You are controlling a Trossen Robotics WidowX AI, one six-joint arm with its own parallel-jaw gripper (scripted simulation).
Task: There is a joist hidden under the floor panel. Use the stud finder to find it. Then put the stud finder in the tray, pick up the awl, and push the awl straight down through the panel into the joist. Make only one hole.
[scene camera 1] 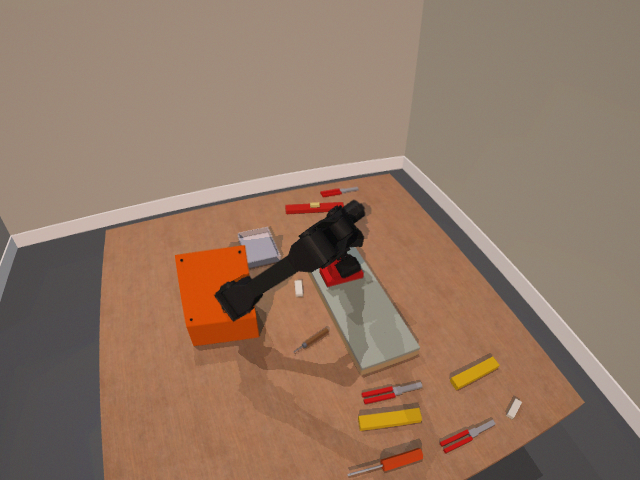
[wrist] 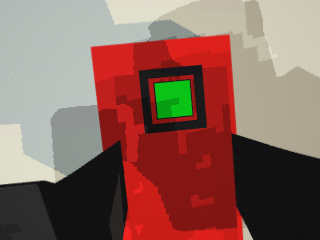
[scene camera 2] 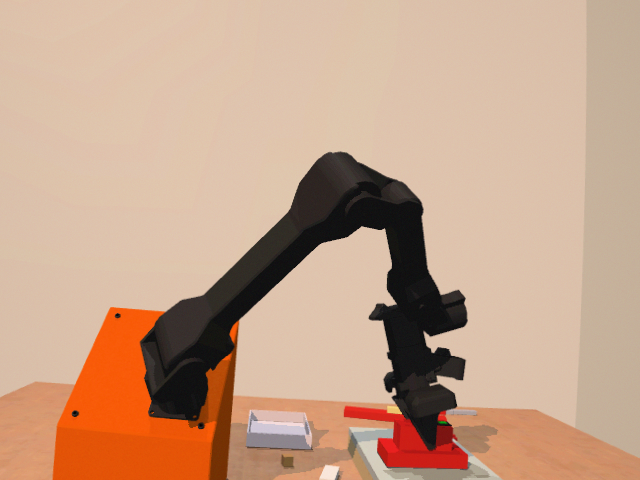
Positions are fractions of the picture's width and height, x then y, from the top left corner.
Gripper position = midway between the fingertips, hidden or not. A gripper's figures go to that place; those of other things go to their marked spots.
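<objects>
The gripper (wrist: 0.53,0.59) is 0.11 m from the lens, while a stud finder (wrist: 0.56,0.71) is 0.08 m from the lens.
</objects>
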